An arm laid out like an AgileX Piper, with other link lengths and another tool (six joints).
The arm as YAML. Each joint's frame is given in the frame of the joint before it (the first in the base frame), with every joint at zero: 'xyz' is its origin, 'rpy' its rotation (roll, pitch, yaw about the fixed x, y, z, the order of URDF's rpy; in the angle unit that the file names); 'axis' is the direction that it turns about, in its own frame. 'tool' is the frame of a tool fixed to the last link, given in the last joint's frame.
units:
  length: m
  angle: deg
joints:
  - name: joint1
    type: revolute
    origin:
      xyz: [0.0, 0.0, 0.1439]
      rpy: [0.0, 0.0, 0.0]
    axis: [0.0, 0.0, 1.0]
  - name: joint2
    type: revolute
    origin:
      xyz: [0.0, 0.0, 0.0]
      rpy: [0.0, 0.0, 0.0]
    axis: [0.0, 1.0, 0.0]
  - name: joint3
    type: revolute
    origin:
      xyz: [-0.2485, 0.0, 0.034]
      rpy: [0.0, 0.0, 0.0]
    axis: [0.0, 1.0, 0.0]
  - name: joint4
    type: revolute
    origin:
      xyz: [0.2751, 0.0, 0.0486]
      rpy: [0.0, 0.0, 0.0]
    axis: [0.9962, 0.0, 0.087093]
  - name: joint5
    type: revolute
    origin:
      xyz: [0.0, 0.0, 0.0]
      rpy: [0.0, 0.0, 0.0]
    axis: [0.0, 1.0, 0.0]
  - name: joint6
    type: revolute
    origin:
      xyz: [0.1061, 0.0, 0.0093]
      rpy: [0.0, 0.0, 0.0]
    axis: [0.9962, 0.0, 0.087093]
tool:
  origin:
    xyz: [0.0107, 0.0, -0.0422]
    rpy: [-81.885, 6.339, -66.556]
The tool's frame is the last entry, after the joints.
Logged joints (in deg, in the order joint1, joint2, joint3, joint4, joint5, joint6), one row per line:
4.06 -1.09 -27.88 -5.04 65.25 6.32
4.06 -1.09 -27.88 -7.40 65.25 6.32
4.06 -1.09 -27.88 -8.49 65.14 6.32
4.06 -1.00 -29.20 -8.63 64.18 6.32
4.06 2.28 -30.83 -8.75 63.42 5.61
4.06 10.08 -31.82 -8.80 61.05 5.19
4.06 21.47 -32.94 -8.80 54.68 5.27
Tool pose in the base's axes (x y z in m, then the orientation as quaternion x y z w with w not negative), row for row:
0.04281 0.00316 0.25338 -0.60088 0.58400 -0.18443 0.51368
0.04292 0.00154 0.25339 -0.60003 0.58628 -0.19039 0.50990
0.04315 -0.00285 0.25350 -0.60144 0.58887 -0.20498 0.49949
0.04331 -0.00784 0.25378 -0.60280 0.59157 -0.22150 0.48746
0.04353 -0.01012 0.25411 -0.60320 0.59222 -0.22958 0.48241
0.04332 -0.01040 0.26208 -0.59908 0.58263 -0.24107 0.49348
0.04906 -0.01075 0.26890 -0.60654 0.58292 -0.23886 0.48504
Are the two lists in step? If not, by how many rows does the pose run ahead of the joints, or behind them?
The pose runs 2 rows behind the joints: the pose in row i belongs to the joints in row i - 2.
